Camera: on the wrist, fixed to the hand. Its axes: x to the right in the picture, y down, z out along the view.
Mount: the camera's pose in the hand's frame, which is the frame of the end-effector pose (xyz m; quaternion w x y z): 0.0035 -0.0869 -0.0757 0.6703 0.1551 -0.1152 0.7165
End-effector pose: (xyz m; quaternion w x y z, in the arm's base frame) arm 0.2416 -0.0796 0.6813 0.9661 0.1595 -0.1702 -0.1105
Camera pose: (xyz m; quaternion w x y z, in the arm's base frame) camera 0.2585 -0.1404 0.5848 0.6824 0.1221 -0.3568 0.6262
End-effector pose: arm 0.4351 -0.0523 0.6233 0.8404 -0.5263 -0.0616 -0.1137
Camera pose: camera 0.4150 -0.1573 0.6665 0.7193 -0.2797 0.2214 0.5961
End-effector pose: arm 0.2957 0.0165 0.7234 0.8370 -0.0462 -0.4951 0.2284
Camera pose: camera 0.3907 -0.0482 0.7143 0.3475 -0.2296 -0.3598 0.8349
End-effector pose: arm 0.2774 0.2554 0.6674 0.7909 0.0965 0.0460 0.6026
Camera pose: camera 0.3461 0.2439 0.5755 0.0887 0.2897 -0.0360 0.9523
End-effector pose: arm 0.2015 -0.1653 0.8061 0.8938 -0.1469 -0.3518 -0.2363
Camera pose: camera 0.2004 -0.2723 0.7632 0.7507 -0.2391 -0.2702 0.5535
